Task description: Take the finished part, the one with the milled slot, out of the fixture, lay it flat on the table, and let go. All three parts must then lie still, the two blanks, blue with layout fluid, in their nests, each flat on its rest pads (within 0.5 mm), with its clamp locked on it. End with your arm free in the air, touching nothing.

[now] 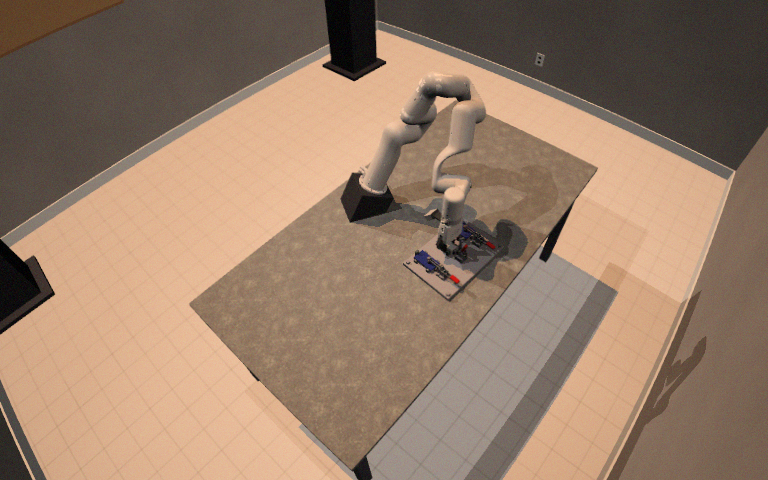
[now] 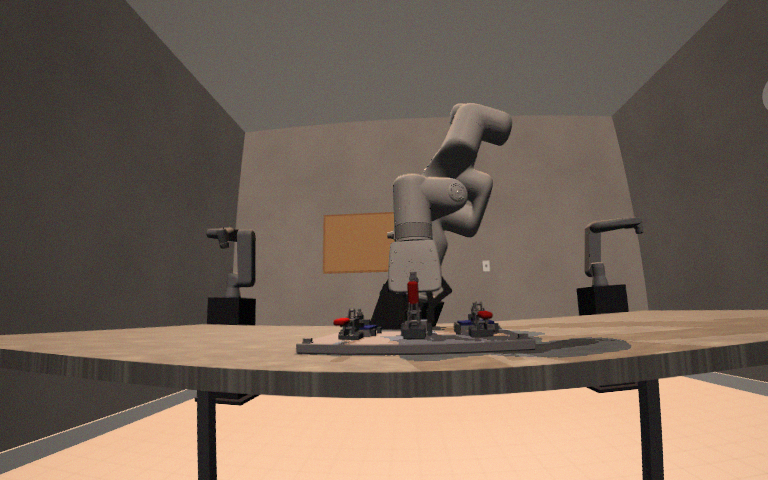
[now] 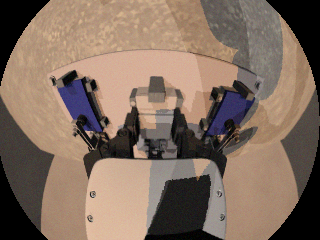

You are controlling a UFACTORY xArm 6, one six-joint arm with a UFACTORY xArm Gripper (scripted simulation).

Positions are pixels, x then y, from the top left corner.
Labels:
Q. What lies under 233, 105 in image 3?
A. A blue blank.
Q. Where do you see a grey finished part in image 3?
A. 155, 119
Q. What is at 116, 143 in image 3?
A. My gripper.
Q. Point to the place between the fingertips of my gripper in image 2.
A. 417, 330

